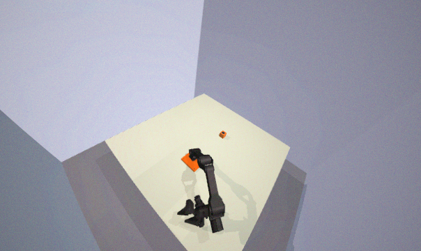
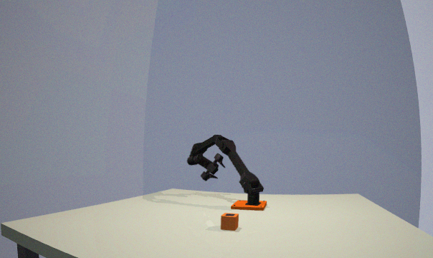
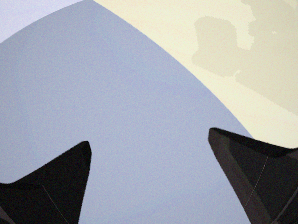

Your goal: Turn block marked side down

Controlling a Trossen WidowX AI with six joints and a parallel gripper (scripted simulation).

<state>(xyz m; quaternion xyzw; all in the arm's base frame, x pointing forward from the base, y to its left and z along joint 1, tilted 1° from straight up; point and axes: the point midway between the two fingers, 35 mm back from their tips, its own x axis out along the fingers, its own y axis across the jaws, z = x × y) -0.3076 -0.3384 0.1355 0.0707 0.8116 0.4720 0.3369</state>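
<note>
My gripper tip is now 720 mm short of the orange block, 360 mm to the right of it and 100 mm above it.
</note>
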